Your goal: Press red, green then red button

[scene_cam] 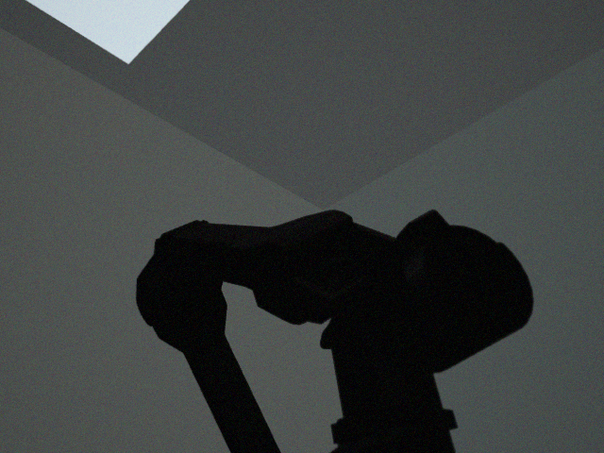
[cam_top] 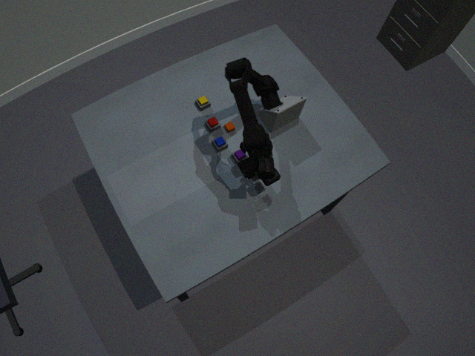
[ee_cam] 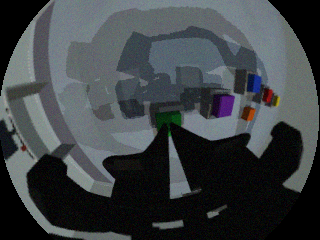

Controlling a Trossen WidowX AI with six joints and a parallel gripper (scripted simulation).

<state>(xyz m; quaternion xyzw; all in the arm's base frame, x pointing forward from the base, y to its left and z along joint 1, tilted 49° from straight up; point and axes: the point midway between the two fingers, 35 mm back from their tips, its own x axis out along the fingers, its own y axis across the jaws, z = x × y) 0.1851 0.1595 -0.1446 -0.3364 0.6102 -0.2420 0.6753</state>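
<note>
The green button lies 1 cm below my gripper tip. From my gripper tip the other things lie so: small orange block: 23 cm to the right, 3 cm below; then blue button: 17 cm to the right, 7 cm ahead, 1 cm below; then purple button: 9 cm to the right, 3 cm ahead, 1 cm below.
</note>
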